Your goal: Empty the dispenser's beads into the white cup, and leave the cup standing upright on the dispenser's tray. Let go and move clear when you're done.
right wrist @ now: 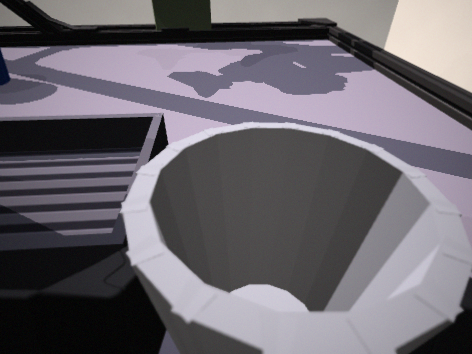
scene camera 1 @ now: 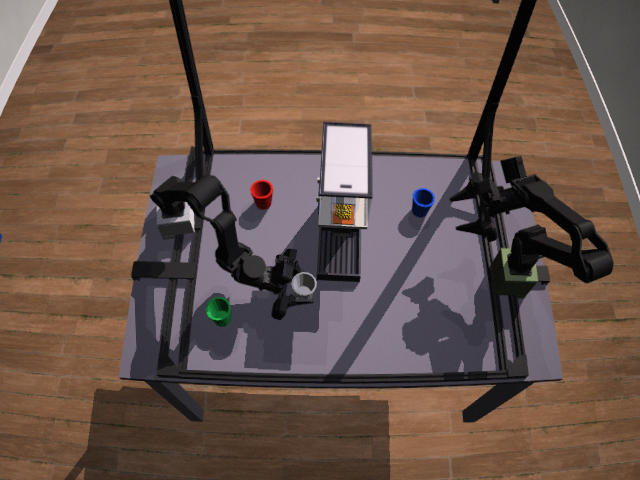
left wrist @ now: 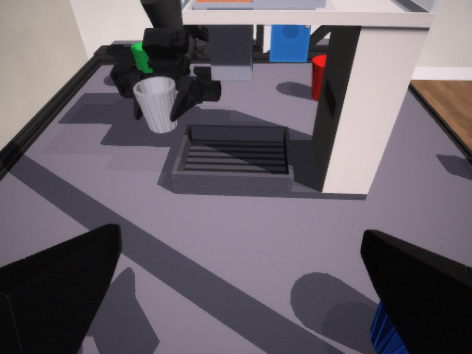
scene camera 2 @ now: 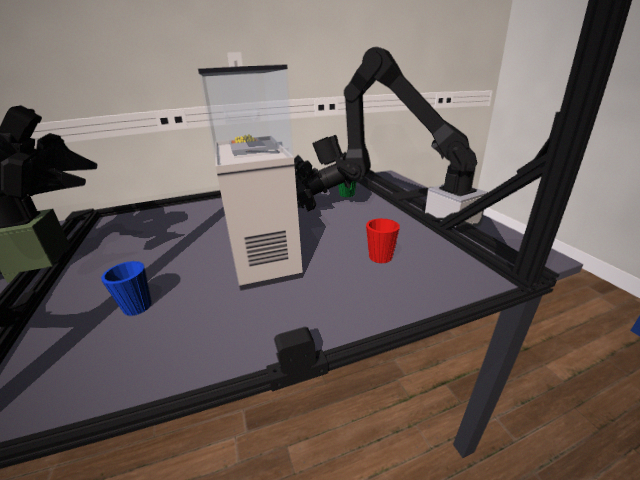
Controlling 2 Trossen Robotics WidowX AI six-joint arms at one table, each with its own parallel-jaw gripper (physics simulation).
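Frame: origin at the left arm's base, x left, y back, z up, level; centimetres.
Seen in the pictures: left gripper, between the fingertips: [scene camera 1: 452, 214] [left wrist: 243, 238] [scene camera 2: 91, 174]; right gripper, between the fingertips: [right wrist: 262, 228] [scene camera 1: 314, 291] [left wrist: 153, 119]; left arm's base, origin of its link: [scene camera 1: 519, 264] [scene camera 2: 18, 220]; right arm's base, origin of its link: [scene camera 1: 172, 207] [scene camera 2: 457, 189].
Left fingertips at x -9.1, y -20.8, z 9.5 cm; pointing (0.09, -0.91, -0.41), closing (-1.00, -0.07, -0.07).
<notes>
Offsets run from my left fingertips to a thing's top centre. "spot": to the spot under its first point.
The white cup {dx +15.5, dy -37.9, dz -12.0 cm} [scene camera 1: 303, 285] [left wrist: 157, 107] [right wrist: 280, 200] is upright in my right gripper [scene camera 1: 299, 287] [left wrist: 153, 119], which is shut on it. It appears raised above the table, just off the front-left corner of the dispenser's dark ribbed tray [scene camera 1: 338, 279] [left wrist: 232, 182] [right wrist: 148, 147]. No beads show in the cup. The dispenser {dx -2.6, dy -29.1, dz +15.3 cm} [scene camera 1: 346, 155] [scene camera 2: 263, 222] [left wrist: 380, 110] stands upright, with yellow beads {spot: dx +2.4, dy -28.6, dz +2.5 cm} [scene camera 1: 343, 211] [scene camera 2: 242, 139] in its upper part. My left gripper [scene camera 1: 454, 213] [scene camera 2: 89, 174] [left wrist: 243, 238] is open and empty, right of the blue cup in scene camera 1.
A red cup {dx -14.5, dy -51.9, dz -13.5 cm} [scene camera 1: 262, 194] [scene camera 2: 382, 241] stands left of the dispenser in scene camera 1, a blue cup {dx -14.1, dy -4.4, dz -13.5 cm} [scene camera 1: 422, 202] [scene camera 2: 129, 289] right of it. A green cup {dx +23.4, dy -59.8, dz -13.5 cm} [scene camera 1: 219, 311] stands near the front left. A blue panel {spot: dx -4.6, dy -34.7, dz -4.5 cm} [left wrist: 289, 42] and a grey chute {spot: dx +2.3, dy -26.4, dz -2.8 cm} [left wrist: 231, 52] show below the dispenser's top.
</notes>
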